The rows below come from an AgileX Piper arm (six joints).
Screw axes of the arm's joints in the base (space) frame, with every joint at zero. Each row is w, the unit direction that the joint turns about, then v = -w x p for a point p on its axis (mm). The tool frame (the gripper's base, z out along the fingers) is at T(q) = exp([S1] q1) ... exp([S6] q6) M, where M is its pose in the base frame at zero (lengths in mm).
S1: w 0 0 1 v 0 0 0
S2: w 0 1 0 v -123 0 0
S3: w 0 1 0 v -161.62 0 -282.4
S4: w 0.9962 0 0.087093 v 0 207.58 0
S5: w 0 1 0 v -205.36 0 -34.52
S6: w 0.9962 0 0.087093 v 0 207.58 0
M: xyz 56.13 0 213.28 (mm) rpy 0 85.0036 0 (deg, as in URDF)
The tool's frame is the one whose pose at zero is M.
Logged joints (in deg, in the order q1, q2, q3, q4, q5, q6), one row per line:
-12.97, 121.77, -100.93, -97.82, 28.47, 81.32
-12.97, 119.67, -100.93, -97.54, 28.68, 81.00
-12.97, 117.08, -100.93, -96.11, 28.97, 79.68
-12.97, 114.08, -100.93, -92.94, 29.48, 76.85
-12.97, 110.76, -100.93, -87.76, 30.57, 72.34
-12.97, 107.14, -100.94, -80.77, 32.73, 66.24
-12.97, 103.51, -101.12, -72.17, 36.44, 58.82
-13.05, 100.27, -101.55, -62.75, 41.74, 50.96
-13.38, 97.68, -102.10, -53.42, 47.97, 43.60
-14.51, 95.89, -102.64, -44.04, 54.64, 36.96
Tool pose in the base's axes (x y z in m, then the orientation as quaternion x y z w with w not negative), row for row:
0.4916, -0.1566, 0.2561, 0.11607, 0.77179, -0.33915, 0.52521
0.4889, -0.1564, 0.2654, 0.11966, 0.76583, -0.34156, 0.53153
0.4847, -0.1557, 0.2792, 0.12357, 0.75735, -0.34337, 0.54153
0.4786, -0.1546, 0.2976, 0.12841, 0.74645, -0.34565, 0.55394
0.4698, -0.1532, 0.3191, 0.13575, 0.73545, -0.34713, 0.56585
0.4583, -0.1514, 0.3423, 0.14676, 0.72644, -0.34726, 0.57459
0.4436, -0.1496, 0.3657, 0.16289, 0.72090, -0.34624, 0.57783
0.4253, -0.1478, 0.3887, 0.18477, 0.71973, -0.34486, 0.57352
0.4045, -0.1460, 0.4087, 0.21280, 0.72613, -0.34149, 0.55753
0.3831, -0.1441, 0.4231, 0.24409, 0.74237, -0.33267, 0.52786
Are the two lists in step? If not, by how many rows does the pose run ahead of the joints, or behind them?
The pose runs 2 rows behind the joints: the pose in row i belongs to the joints in row i - 2.
